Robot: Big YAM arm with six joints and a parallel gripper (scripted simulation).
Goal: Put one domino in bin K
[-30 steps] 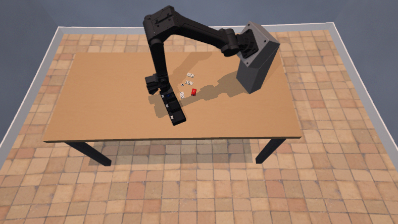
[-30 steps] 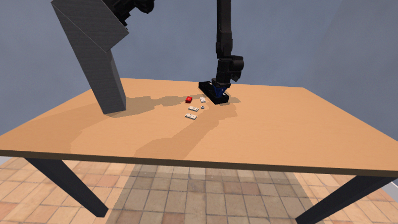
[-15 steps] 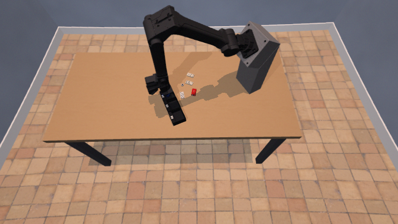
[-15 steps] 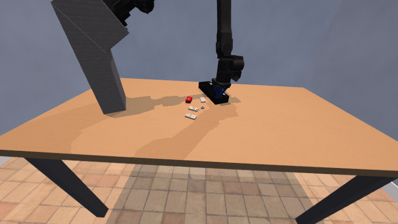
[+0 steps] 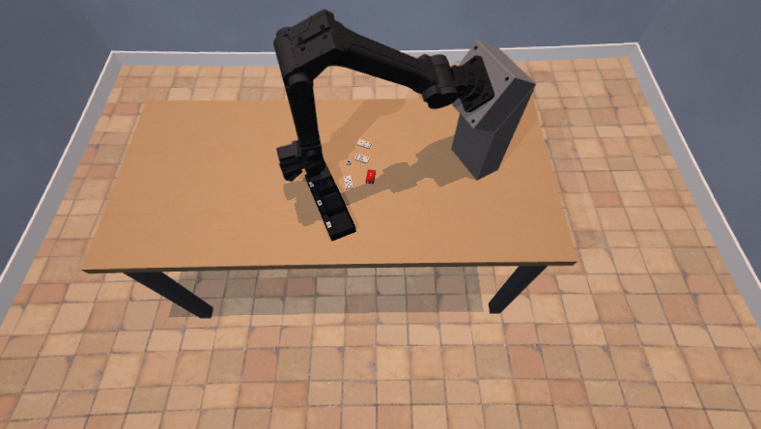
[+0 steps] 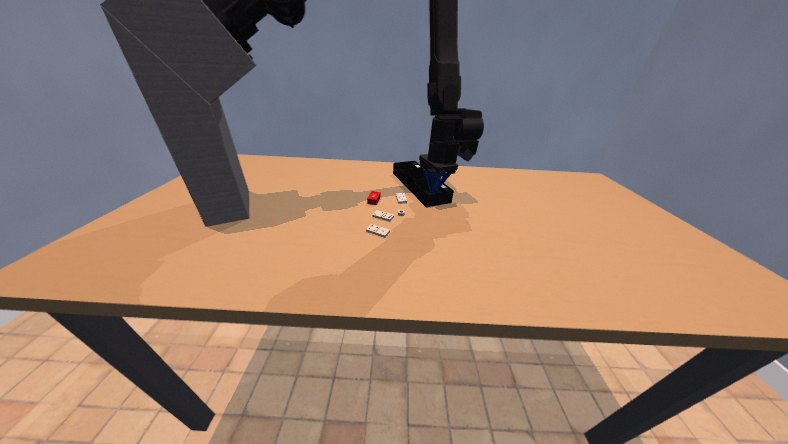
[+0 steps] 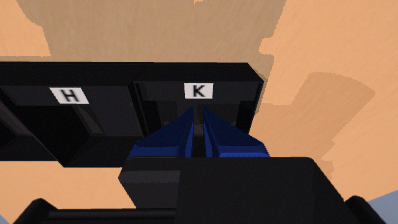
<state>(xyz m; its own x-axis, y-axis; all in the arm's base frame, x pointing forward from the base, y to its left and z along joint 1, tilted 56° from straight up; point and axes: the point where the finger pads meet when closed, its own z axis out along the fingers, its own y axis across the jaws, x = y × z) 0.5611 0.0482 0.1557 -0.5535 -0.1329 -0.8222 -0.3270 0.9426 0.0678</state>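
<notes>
The black bin lies 70 mm to the left of my hand and 40 mm behind it. Round my hand: small red block (160 mm behind, 40 mm to the right, 20 mm below); then small grey nut (110 mm to the right, 80 mm behind, 20 mm below).
</notes>
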